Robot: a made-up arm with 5 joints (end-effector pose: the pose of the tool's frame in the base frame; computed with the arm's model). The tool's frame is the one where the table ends.
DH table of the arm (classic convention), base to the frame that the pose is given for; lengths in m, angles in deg. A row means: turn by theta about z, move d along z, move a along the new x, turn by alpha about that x. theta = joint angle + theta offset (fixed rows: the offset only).
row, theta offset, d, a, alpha
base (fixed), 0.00, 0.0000, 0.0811, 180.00
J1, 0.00, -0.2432, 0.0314, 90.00
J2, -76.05, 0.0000, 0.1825, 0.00
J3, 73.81, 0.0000, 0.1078, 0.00
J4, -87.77, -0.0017, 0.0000, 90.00
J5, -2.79, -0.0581, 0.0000, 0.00
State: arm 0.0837 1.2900 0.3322 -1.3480 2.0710
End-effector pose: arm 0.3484 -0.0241 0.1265 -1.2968 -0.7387 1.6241
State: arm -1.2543 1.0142 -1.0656 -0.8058 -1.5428
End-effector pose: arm 0.1918 0.3325 0.3531 2.4074 -0.3587 -0.1522
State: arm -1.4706 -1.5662 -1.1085 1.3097 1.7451
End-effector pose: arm 0.0596 -0.2307 0.3896 0.3518 3.1025 -0.3221
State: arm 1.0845 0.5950 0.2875 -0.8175 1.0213
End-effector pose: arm 0.2183 -0.2632 0.2809 -1.2905 -0.7775 -0.0899
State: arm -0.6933 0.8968 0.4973 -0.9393 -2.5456
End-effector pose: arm 0.2918 0.1729 0.1886 1.2812 0.0937 -1.6743
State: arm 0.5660 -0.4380 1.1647 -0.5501 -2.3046
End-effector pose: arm 0.1955 -0.0747 0.3436 1.4922 -1.1997 -2.2721
